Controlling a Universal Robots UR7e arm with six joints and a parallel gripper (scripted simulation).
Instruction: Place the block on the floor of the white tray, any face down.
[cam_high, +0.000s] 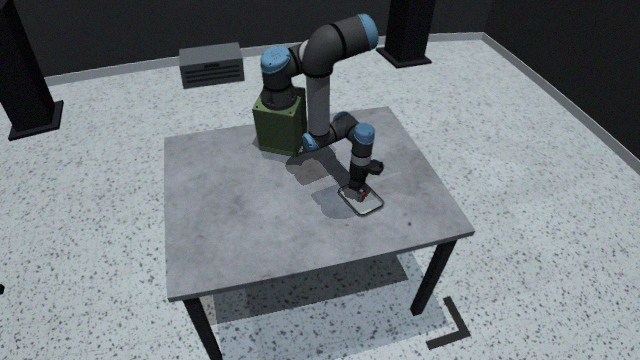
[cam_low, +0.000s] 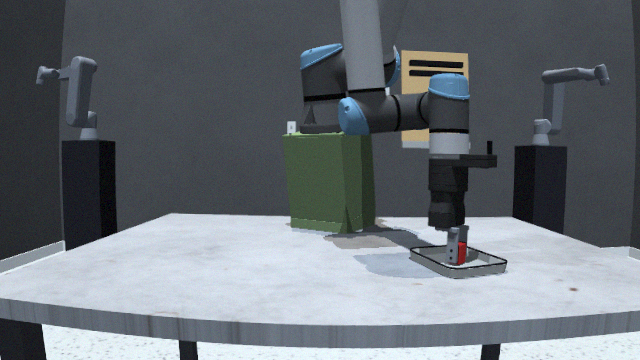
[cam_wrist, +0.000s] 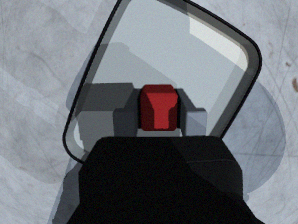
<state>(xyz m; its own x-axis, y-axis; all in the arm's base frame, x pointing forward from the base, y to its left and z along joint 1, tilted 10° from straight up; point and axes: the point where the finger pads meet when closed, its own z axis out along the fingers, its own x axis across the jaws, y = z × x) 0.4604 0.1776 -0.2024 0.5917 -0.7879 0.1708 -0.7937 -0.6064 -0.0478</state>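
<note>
The red block is right at my hand. From my hand the other things lie so: white tray (1 cm below).
</note>
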